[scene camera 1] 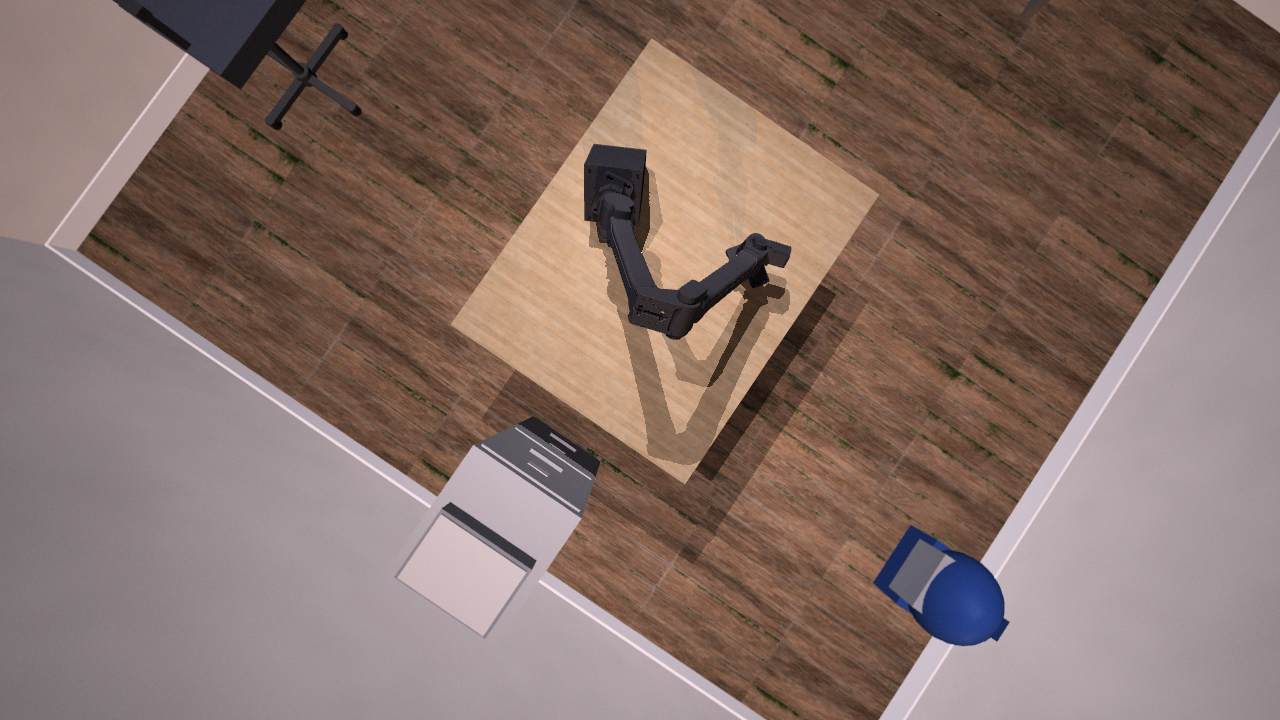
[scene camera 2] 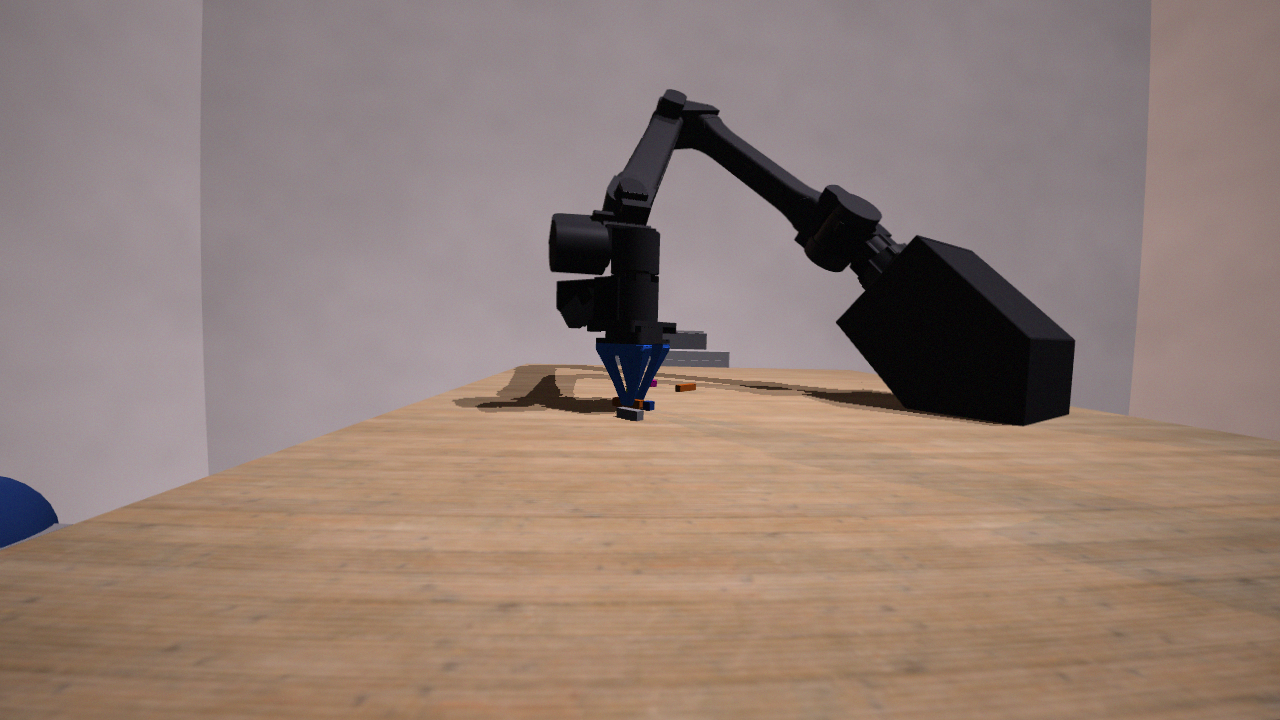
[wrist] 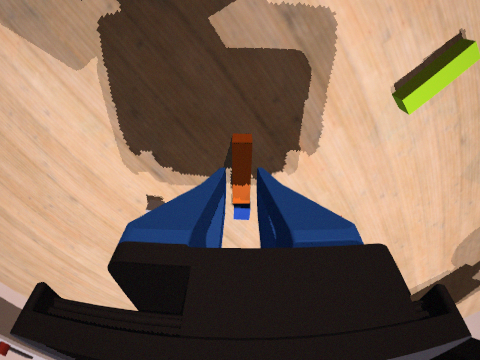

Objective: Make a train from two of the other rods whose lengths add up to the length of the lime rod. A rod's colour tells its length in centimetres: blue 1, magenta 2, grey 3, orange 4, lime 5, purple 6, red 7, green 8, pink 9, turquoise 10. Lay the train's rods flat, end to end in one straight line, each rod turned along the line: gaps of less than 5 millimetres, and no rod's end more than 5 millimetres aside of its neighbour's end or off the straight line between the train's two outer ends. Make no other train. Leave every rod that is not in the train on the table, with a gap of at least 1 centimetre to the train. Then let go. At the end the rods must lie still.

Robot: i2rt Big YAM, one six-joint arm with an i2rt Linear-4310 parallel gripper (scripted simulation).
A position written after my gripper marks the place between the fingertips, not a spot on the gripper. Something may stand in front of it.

In view: my gripper (scene camera 2: 631,404) and an orange rod (wrist: 241,143).
My gripper shows as well in the wrist view (wrist: 241,177).
